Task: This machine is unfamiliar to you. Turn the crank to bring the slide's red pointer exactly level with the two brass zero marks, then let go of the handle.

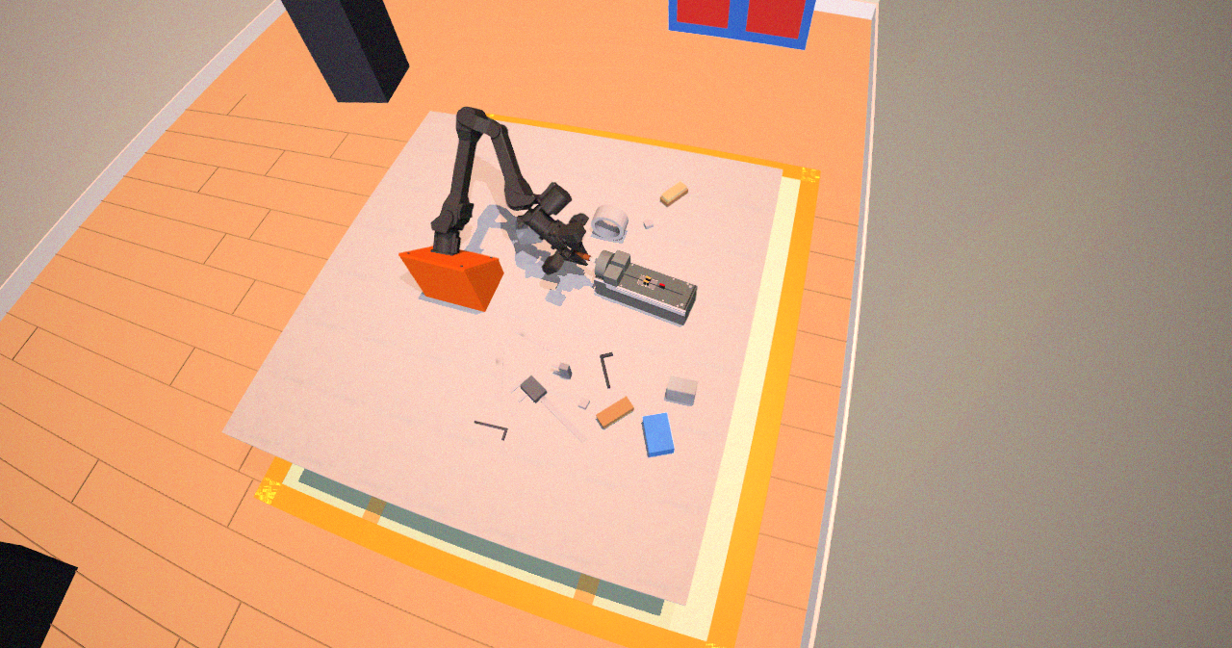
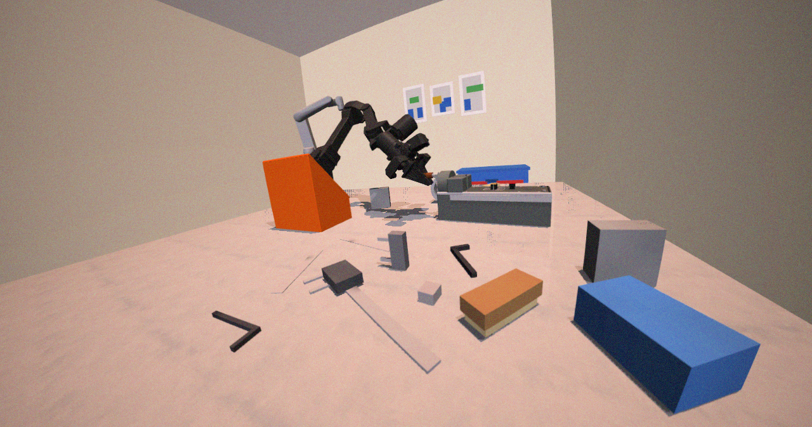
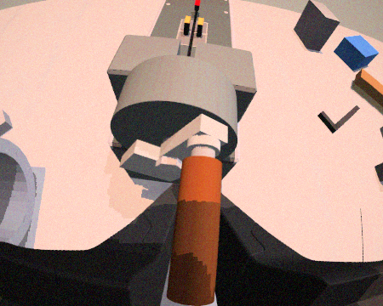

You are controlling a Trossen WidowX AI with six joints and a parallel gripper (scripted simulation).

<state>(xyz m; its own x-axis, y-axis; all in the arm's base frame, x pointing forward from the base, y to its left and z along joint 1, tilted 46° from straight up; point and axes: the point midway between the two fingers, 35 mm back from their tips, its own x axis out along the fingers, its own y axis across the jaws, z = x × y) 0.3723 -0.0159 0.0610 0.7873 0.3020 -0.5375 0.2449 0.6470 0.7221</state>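
The red pointer is 200 mm ahead of my gripper tip, 40 mm to the right of it and 10 mm below it. Round my gripper tip: crank handle 20 mm behind, 20 mm above; then blue block 420 mm to the right, 240 mm ahead, 70 mm below.
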